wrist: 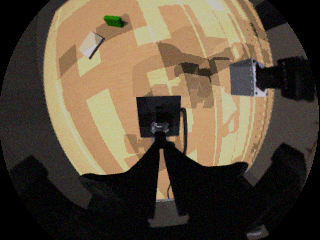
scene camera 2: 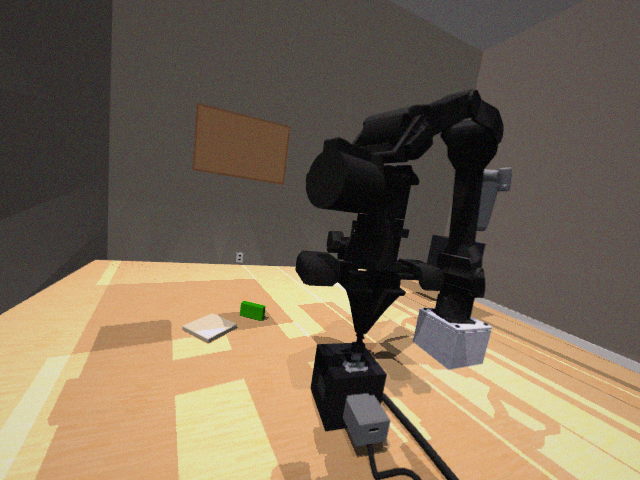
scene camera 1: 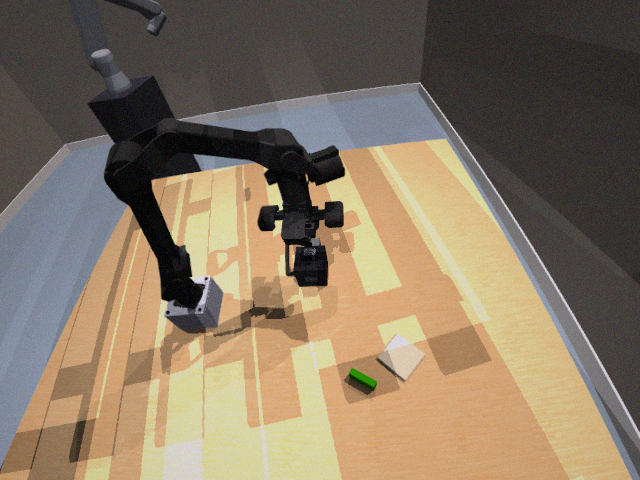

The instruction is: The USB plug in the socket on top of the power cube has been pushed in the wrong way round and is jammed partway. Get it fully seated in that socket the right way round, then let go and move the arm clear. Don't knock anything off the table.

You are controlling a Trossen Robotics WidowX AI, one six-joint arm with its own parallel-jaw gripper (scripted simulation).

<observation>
my gripper: wrist; scene camera 2; scene camera 1 307,239
same spot on my gripper: [wrist: 211,195] = [scene camera 2: 371,278]
</observation>
